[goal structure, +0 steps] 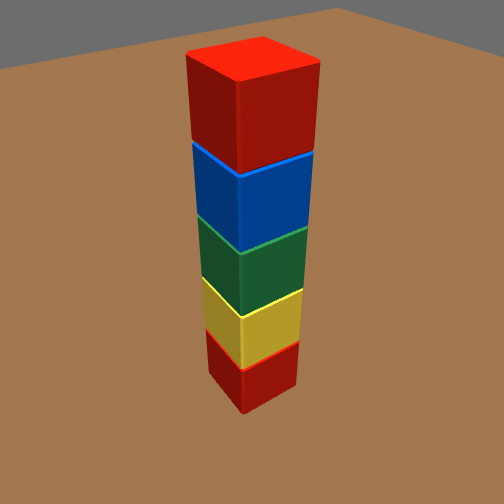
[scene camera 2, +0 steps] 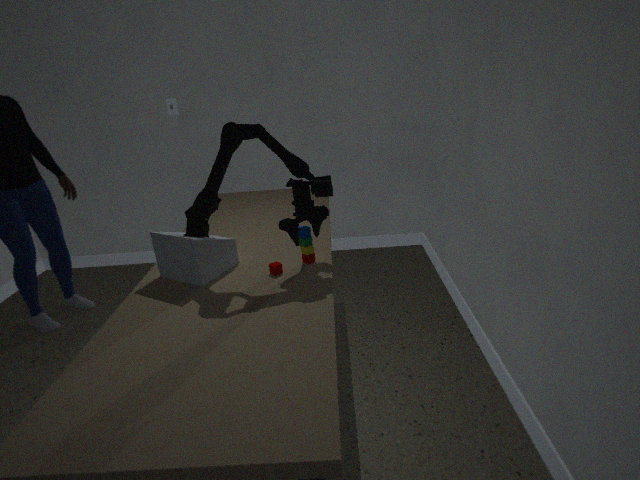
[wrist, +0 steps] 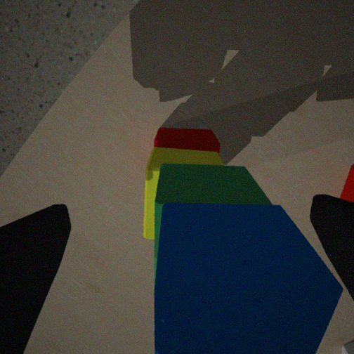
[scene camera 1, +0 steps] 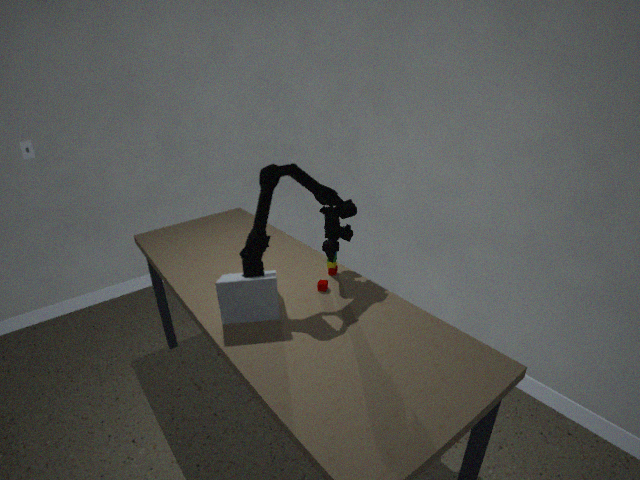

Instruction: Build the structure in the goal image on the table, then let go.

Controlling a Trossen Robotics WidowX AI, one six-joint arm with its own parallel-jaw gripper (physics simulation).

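Frame: origin at the arm's base, x ahead, y left, z up, level; millimetres.
Seen in the pictures: gripper, fingertip midpoint: (scene camera 2: 307, 241) (scene camera 1: 332, 256); arm's base, link origin: (scene camera 2: 196, 236) (scene camera 1: 253, 275).
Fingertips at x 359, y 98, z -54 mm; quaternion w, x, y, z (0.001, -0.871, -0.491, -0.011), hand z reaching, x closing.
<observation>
Offsets run from my fingertips to a thing's top centre. Level surfaces: height alone.
A tower stands at the table's far edge: a red cube @(dz -46, dx -1, dy +2 mm) (scene camera 1: 332, 271) (scene camera 2: 308, 258) (wrist: 186, 139) at the bottom, a yellow cube @(dz -13, dx -3, dy +5 mm) (scene camera 1: 331, 265) (scene camera 2: 307, 250) (wrist: 185, 157) on it, then a green cube @(dz +20, dx -5, dy -2 mm) (scene camera 2: 306, 241) (wrist: 210, 185), and a blue cube @(dz +52, dx -7, dy -4 mm) (scene camera 2: 304, 231) (wrist: 235, 275) on top. The layers look slightly offset in the wrist view. My gripper (scene camera 1: 331, 258) (scene camera 2: 307, 239) (wrist: 191, 211) is open, its fingers apart on either side of the tower's upper part. In scene camera 1 the gripper hides the blue cube.
A loose red cube @(dz -46, dx -91, dy -92 mm) (scene camera 1: 322, 285) (scene camera 2: 275, 268) (wrist: 348, 187) lies on the table @(dz -79 mm) (scene camera 1: 413, 372) (scene camera 2: 232, 403), nearer the arm's base than the tower. A pale box-shaped pedestal (scene camera 1: 250, 302) (scene camera 2: 180, 258) bears the arm. A person (scene camera 2: 25, 206) stands beyond the table's left side in scene camera 2.
</observation>
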